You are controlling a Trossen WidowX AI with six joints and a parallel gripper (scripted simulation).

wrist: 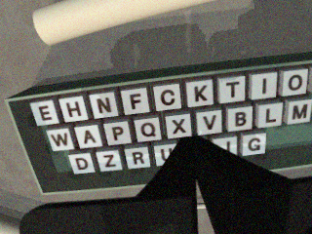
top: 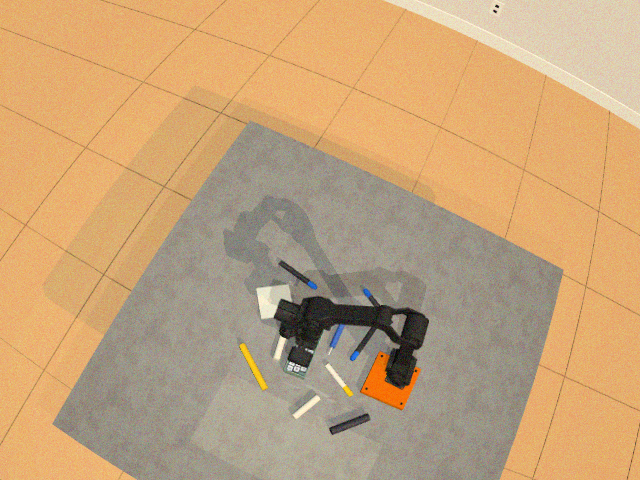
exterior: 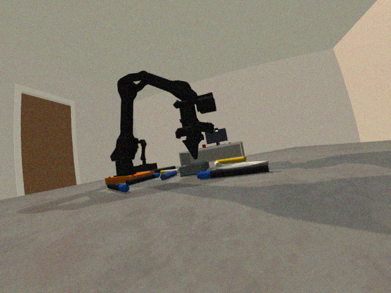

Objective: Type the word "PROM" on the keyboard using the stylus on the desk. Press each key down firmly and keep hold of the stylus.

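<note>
Now: gripper tip 7 cm past the blue stylus, 5 cm to the left of it and 3 cm above it. The rest, counted from my gripper tip: stylus tip (7 cm behind, 3 cm below, 2 cm to the right); then yellow stick (14 cm to the left, 10 cm ahead, 3 cm below); then white-yellow stick (15 cm behind, 5 cm to the left, 3 cm below).
</note>
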